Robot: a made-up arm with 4 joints.
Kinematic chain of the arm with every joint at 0, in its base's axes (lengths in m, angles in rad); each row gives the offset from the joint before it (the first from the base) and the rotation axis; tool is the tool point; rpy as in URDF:
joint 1: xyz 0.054 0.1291 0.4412 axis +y
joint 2: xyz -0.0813 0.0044 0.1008 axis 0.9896 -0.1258 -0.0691
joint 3: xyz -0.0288 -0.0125 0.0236 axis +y
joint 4: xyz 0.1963 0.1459 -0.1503 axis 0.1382 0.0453 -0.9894
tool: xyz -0.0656 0.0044 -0.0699 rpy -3.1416 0 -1.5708
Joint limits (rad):
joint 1: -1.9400..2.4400
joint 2: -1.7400..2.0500
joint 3: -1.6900..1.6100
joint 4: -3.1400..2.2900
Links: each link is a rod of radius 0.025 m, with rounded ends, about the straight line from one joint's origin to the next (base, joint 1, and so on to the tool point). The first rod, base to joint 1, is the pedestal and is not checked.
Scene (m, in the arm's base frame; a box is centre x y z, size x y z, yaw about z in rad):
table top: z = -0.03
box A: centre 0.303 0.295 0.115 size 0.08 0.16 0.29 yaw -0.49
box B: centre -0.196 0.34 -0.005 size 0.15 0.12 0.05 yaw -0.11
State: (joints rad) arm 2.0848 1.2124 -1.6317 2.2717
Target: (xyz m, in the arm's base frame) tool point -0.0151 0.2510 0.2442
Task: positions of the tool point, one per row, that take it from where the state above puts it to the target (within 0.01 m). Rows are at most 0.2 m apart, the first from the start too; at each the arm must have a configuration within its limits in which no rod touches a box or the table.
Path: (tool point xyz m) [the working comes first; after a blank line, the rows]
Joints at the target: 1.4817 -0.8649 -0.5532 2.2900
Straight joint move there: touches box A.

1: 0.4516 -0.0512 0.3244
2: 0.4841 -0.0149 0.4409
3: 0.4774 0.0227 0.5645
4: 0.4312 0.0607 0.6812
5: 0.3502 0.0985 0.7780
6: 0.4110 0.2032 0.6699
7: 0.4098 0.2905 0.5363
8: 0.3463 0.3456 0.4053
9: 0.2356 0.3583 0.3035
10: 0.1044 0.3253 0.2486
11: -0.0151 0.2510 0.2442

